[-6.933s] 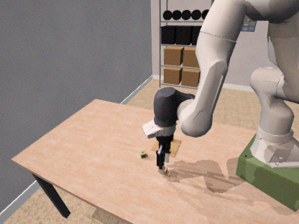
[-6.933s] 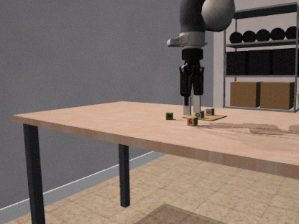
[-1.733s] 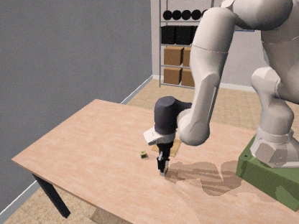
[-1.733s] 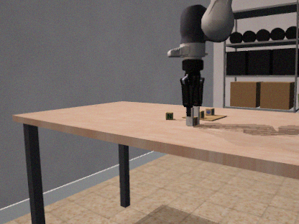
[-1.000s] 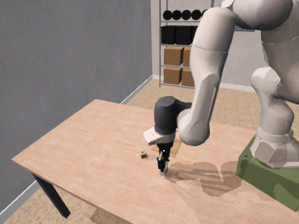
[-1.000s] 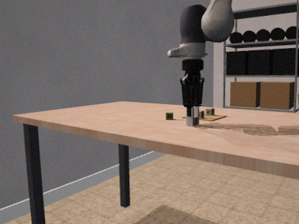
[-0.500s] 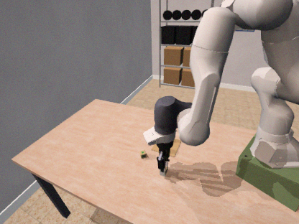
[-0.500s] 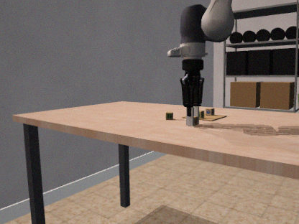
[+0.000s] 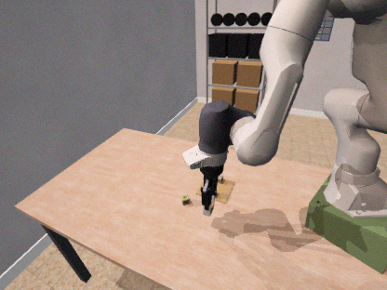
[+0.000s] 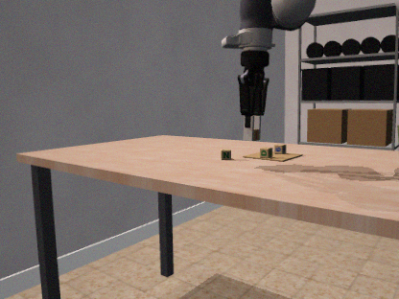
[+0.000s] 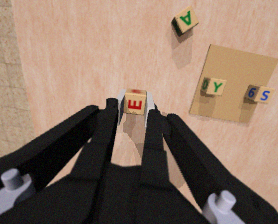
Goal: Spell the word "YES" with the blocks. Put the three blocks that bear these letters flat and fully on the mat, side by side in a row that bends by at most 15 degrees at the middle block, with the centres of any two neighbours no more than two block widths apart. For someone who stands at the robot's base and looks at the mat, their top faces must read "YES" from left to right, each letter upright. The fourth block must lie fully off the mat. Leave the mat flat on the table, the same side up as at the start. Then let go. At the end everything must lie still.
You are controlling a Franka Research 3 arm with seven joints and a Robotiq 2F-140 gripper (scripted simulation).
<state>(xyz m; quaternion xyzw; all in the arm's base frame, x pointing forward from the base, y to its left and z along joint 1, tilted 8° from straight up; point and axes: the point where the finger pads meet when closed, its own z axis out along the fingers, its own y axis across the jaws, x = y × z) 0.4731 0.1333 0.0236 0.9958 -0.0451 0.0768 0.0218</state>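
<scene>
The tan mat lies 190 mm to the right of my hand, 100 mm below it and 10 mm ahead of it. The rest, counted from my hand: green N block 120 mm ahead, 90 mm below, 80 mm to the right; E block 20 mm below; Y block 140 mm to the right, 90 mm below, 20 mm ahead.
</scene>
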